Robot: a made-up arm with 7 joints. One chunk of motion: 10 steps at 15 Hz.
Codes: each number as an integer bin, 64 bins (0 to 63) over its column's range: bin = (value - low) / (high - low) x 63, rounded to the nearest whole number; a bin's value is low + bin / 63 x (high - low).
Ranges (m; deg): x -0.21..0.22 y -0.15..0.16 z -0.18..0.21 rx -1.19..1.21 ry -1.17..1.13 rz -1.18..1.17
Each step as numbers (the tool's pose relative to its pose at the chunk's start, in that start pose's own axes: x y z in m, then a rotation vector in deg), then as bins.
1 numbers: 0.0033 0.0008 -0.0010 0.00 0.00 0.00
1 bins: 31 31 29 31 32 32
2 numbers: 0.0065 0.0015 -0.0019 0.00 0.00 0.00
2 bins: 32 31 29 31 32 32
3 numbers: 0.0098 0.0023 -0.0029 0.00 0.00 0.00
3 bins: 32 31 29 31 32 32
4 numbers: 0.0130 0.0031 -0.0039 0.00 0.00 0.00
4 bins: 33 31 28 31 32 32
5 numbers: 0.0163 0.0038 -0.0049 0.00 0.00 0.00
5 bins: 33 31 28 31 32 32
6 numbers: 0.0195 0.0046 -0.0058 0.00 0.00 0.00
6 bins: 34 31 28 31 32 32
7 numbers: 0.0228 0.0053 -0.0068 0.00 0.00 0.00
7 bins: 34 32 28 31 32 32
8 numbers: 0.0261 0.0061 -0.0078 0.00 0.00 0.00
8 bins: 35 32 28 31 32 32
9 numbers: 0.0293 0.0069 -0.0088 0.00 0.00 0.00
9 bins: 35 32 28 31 32 32
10 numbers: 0.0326 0.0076 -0.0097 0.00 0.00 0.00
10 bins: 36 32 28 31 32 32
